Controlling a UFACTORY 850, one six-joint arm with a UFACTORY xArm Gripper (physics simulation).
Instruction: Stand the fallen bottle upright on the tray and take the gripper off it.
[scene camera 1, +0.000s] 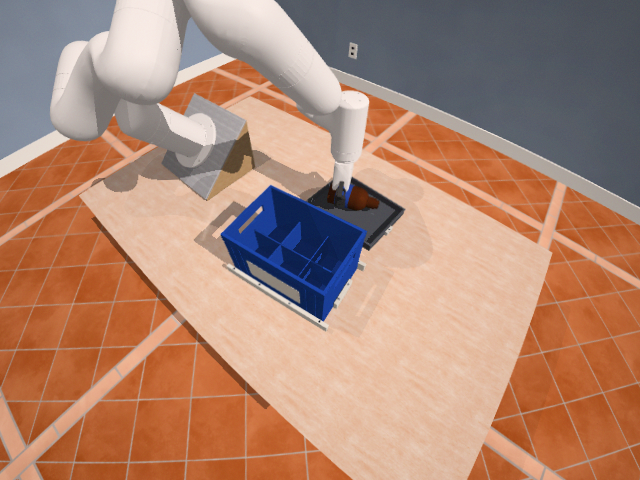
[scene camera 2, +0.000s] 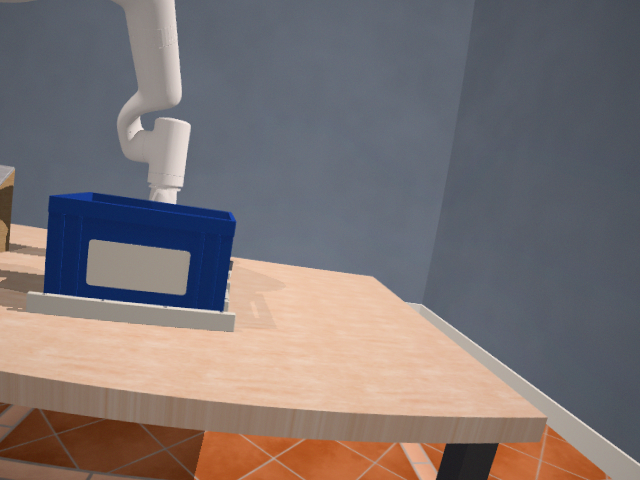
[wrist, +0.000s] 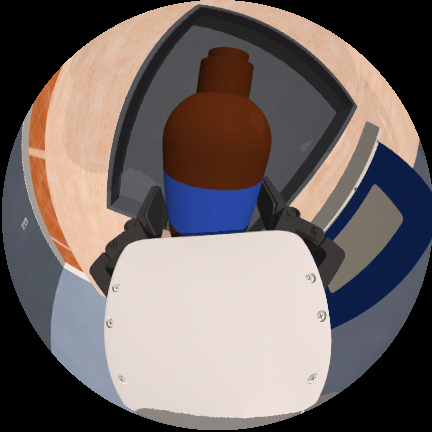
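Observation:
The brown bottle (scene camera 1: 360, 198) (wrist: 217, 140) with a blue label band lies on its side on the dark grey tray (scene camera 1: 369, 221) (wrist: 295, 115). In the wrist view its neck points to the top, away from the gripper's body. My gripper (scene camera 1: 339, 198) (wrist: 209, 193) is open, low over the tray, with one black finger on each side of the bottle around the blue band. The white gripper housing hides the bottle's base in the wrist view. In scene camera 2 the crate hides the bottle, the fingers and most of the tray.
A blue crate (scene camera 1: 312, 299) (scene camera 2: 211, 258) (wrist: 390, 270) with compartments stands close beside the tray, higher than its rim. Pale strips (scene camera 1: 279, 298) (scene camera 2: 129, 312) (wrist: 356, 167) run along the crate's foot. The arm's wedge-shaped mount (scene camera 1: 227, 134) (scene camera 2: 5, 206) stands behind the crate.

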